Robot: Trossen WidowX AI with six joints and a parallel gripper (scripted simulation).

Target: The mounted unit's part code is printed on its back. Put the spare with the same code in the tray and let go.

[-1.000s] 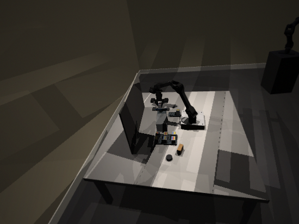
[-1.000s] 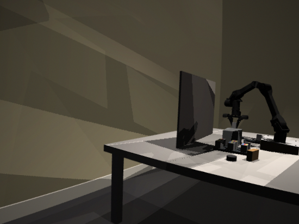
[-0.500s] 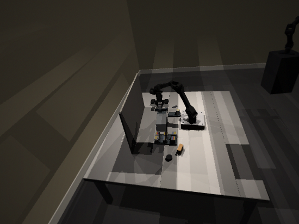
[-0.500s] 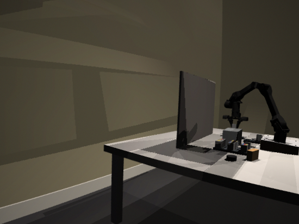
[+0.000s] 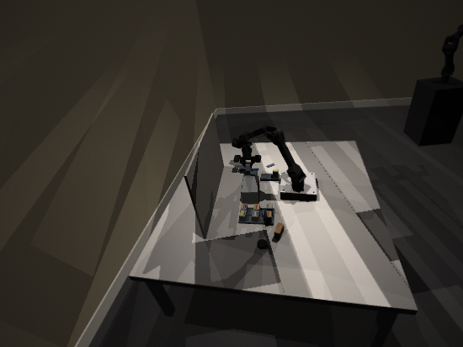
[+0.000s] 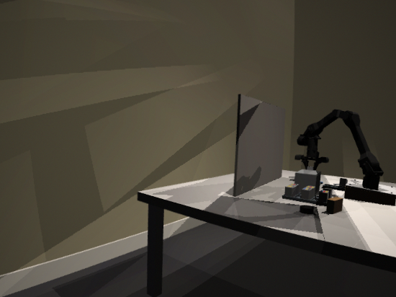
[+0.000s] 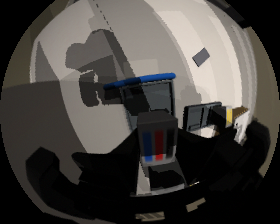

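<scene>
Now: the blue-rimmed tray 60 mm below my gripper tip, 10 mm to the left of it and 10 mm behind it. Round my gripper tip: upright grey panel (230 mm ahead, 200 mm to the left, 160 mm above); grey mounted unit (230 mm to the left, 10 mm below, 10 mm behind); dark holder (140 mm behind, 60 mm below, 50 mm to the left).
</scene>
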